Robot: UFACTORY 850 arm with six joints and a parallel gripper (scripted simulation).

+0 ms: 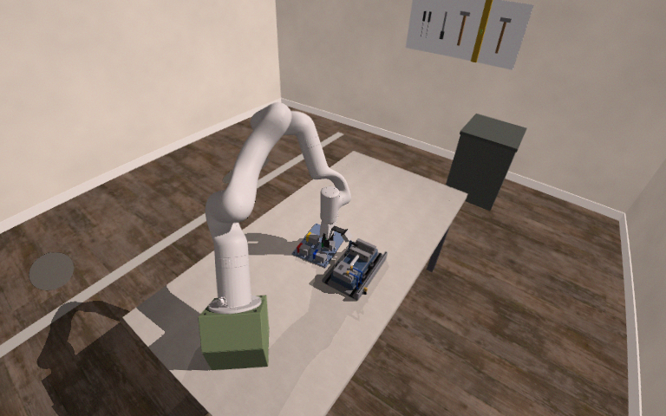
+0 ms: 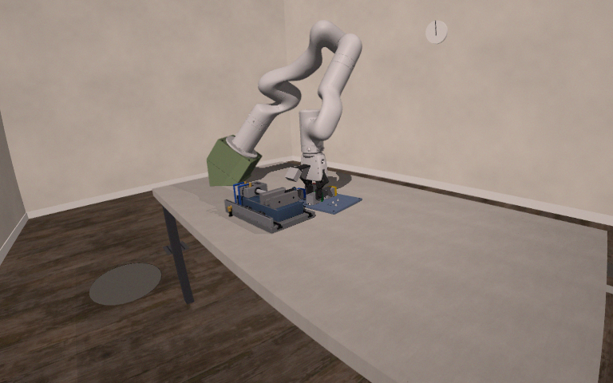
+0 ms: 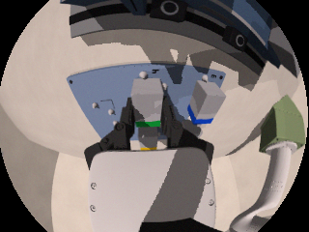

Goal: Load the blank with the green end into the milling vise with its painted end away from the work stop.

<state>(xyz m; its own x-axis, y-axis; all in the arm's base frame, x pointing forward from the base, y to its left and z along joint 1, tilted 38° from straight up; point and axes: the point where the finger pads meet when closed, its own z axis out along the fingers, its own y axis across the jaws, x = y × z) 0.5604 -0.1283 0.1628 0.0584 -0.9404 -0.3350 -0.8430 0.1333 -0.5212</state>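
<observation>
My gripper is now 2 cm above the green-ended blank. From my hand the other things lie so: blue infeed plate: 5 cm to the left, 4 cm below; yellow-ended blank: 9 cm to the left, 2 cm below, 1 cm behind; blue-ended blank: 9 cm behind, 2 cm below, 1 cm to the right.
</observation>
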